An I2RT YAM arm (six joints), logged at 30 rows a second.
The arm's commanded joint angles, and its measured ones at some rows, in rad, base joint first. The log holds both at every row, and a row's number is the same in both.
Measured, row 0:
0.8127, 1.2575, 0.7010, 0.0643, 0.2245, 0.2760
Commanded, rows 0 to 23:
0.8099, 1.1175, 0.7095, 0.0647, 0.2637, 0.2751
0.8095, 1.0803, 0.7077, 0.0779, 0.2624, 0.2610
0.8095, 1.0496, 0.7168, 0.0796, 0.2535, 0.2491
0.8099, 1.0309, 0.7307, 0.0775, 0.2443, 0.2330
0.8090, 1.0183, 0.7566, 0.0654, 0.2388, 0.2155
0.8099, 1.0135, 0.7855, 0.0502, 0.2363, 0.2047
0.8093, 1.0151, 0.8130, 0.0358, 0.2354, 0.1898
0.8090, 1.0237, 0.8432, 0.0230, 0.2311, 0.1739
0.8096, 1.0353, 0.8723, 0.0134, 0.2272, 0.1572
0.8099, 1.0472, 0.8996, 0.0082, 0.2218, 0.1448
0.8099, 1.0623, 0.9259, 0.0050, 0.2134, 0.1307
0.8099, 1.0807, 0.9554, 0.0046, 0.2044, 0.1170
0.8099, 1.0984, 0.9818, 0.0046, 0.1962, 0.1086
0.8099, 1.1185, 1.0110, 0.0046, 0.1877, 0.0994
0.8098, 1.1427, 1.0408, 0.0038, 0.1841, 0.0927
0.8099, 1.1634, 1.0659, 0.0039, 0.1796, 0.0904
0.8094, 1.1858, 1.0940, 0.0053, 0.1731, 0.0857
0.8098, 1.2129, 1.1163, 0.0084, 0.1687, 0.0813
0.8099, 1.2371, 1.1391, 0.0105, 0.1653, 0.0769
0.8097, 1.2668, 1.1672, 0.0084, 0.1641, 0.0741
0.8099, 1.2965, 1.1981, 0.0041, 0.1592, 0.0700
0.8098, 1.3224, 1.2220, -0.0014, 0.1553, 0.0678
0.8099, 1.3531, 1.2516, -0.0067, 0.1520, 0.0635
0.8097, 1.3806, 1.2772, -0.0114, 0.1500, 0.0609
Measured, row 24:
0.8127, 1.3334, 1.2140, -0.0418, 0.1703, 0.0883
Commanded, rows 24 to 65:
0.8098, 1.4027, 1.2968, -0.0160, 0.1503, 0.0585
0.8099, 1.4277, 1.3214, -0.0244, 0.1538, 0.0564
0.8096, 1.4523, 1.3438, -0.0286, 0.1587, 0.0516
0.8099, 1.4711, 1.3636, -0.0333, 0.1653, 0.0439
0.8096, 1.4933, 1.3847, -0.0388, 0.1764, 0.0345
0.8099, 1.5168, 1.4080, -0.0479, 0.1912, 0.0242
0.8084, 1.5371, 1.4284, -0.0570, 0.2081, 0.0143
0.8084, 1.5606, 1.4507, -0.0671, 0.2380, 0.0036
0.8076, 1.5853, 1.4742, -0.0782, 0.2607, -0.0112
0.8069, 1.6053, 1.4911, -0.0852, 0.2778, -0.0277
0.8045, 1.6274, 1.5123, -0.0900, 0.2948, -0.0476
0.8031, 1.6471, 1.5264, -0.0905, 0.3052, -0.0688
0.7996, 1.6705, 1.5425, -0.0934, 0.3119, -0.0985
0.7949, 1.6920, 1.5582, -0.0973, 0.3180, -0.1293
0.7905, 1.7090, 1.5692, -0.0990, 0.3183, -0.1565
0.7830, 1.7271, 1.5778, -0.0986, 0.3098, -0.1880
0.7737, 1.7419, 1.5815, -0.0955, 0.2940, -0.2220
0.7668, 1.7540, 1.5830, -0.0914, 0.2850, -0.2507
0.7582, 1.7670, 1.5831, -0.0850, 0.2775, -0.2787
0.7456, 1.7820, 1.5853, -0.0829, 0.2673, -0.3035
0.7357, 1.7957, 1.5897, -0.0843, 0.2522, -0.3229
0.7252, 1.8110, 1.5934, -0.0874, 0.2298, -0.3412
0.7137, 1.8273, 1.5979, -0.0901, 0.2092, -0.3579
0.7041, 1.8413, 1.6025, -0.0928, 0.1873, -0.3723
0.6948, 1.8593, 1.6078, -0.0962, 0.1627, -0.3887
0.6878, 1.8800, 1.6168, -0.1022, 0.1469, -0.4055
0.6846, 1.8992, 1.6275, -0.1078, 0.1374, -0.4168
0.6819, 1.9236, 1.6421, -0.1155, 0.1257, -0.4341
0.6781, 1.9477, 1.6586, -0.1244, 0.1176, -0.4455
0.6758, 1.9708, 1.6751, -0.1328, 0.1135, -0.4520
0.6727, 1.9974, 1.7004, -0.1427, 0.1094, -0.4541
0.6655, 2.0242, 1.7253, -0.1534, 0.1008, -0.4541
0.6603, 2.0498, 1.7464, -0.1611, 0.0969, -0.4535
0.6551, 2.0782, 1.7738, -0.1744, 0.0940, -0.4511
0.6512, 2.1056, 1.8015, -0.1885, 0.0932, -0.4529
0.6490, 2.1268, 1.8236, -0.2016, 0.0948, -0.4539
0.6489, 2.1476, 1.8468, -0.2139, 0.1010, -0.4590
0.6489, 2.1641, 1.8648, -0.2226, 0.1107, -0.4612
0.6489, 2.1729, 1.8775, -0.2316, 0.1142, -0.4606
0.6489, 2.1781, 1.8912, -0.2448, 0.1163, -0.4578
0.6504, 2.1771, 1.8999, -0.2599, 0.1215, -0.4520
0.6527, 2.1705, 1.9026, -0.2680, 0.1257, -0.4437
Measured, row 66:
0.6533, 2.1689, 1.8648, -0.2600, 0.1158, -0.4374
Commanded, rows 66 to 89:
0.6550, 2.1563, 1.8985, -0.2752, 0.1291, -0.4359
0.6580, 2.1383, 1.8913, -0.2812, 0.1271, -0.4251
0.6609, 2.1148, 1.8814, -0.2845, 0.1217, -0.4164
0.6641, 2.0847, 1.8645, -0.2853, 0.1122, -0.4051
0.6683, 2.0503, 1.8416, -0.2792, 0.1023, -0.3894
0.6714, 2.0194, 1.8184, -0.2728, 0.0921, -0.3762
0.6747, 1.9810, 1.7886, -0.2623, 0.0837, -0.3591
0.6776, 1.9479, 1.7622, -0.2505, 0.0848, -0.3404
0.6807, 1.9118, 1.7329, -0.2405, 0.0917, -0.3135
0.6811, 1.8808, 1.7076, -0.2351, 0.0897, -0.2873
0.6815, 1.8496, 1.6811, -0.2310, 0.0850, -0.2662
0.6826, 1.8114, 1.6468, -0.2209, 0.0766, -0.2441
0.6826, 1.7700, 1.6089, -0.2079, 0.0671, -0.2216
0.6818, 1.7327, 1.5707, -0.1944, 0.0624, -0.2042
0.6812, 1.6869, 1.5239, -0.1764, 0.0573, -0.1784
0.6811, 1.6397, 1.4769, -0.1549, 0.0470, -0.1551
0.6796, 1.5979, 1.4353, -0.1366, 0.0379, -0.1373
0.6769, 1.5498, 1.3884, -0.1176, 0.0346, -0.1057
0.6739, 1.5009, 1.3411, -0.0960, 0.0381, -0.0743
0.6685, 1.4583, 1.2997, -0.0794, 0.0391, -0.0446
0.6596, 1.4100, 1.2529, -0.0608, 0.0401, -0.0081
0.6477, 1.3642, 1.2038, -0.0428, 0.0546, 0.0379
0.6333, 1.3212, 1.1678, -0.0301, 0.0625, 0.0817
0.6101, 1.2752, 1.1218, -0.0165, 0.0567, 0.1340
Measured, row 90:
0.6491, 1.3540, 1.1938, -0.1146, 0.0521, -0.0330
